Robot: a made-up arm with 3 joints.
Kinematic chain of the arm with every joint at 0, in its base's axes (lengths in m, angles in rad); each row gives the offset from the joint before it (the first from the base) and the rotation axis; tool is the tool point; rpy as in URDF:
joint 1: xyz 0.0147 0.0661 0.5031 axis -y
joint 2: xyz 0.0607 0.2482 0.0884 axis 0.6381 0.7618 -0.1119
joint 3: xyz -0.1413 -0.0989 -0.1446 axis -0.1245 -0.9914 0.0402
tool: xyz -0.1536 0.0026 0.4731 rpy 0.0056 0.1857 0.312
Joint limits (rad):
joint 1: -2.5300..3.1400
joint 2: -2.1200..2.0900
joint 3: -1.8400..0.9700
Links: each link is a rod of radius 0.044 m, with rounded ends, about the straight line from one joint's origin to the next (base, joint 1, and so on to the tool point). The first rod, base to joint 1, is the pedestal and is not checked.
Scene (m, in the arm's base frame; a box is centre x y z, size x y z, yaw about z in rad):
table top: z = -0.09
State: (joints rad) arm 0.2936 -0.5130 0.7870
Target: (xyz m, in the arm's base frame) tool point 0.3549 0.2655 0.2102
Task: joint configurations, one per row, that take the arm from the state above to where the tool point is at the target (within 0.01 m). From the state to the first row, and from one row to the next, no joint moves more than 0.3 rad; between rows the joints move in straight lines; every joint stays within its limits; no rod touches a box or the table.
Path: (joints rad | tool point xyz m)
1: 0.5898 -0.5496 0.7210 | -0.3965 0.2094 0.2127
2: 0.8861 -0.5862 0.6550 | -0.3027 0.2154 0.1221
3: 1.1823 -0.6228 0.5890 | -0.1905 0.2222 0.0601
4: 1.4785 -0.6594 0.5230 | -0.0683 0.2297 0.0298
5: 1.7748 -0.6960 0.4570 | 0.0553 0.2378 0.0321
6: 2.0710 -0.7326 0.3910 | 0.1718 0.2465 0.0656
7: 2.3672 -0.7692 0.3250 | 0.2737 0.2558 0.1267
8: 2.6635 -0.8058 0.2590 | 0.3549 0.2655 0.2102

